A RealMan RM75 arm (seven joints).
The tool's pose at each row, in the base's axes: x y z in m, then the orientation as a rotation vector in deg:
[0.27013, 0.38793, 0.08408, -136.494, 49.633, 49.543]
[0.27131, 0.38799, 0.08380, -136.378, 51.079, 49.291]
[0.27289, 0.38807, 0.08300, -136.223, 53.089, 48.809]
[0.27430, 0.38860, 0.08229, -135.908, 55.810, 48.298]
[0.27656, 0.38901, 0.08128, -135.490, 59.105, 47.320]
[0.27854, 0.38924, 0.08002, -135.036, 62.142, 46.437]
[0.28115, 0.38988, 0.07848, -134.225, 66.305, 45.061]
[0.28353, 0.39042, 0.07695, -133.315, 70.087, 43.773]
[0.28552, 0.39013, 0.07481, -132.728, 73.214, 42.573]
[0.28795, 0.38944, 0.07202, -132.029, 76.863, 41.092]
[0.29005, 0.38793, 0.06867, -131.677, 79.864, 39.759]
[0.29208, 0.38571, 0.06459, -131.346, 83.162, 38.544]
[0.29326, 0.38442, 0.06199, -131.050, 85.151, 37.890]
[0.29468, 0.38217, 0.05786, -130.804, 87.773, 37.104]
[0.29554, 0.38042, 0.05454, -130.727, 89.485, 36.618]
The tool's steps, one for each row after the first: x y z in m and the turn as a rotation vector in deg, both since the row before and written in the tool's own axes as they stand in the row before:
[0.00088, -0.00080, -0.00024, 0.192, 0.451, 0.971]
[0.00146, -0.00101, -0.00001, 0.305, 0.705, 1.319]
[0.00107, -0.00124, 0.00028, 0.396, 0.839, 1.827]
[0.00177, -0.00177, 0.00014, 0.629, 1.202, 2.134]
[0.00181, -0.00147, 0.00037, 0.571, 1.082, 1.983]
[0.00204, -0.00224, 0.00065, 0.929, 1.502, 2.706]
[0.00185, -0.00208, 0.00075, 0.910, 1.328, 2.480]
[0.00246, -0.00131, 0.00092, 0.633, 1.276, 2.013]
[0.00325, -0.00151, 0.00116, 0.717, 1.549, 2.343]
[0.00391, -0.00091, 0.00134, 0.425, 1.470, 1.874]
[0.00475, -0.00061, 0.00167, 0.233, 1.550, 2.095]
[0.00284, -0.00044, 0.00124, 0.137, 0.857, 1.293]
[0.00447, -0.00030, 0.00202, 0.005, 1.186, 1.684]
[0.00341, -0.00011, 0.00178, -0.089, 0.815, 1.083]

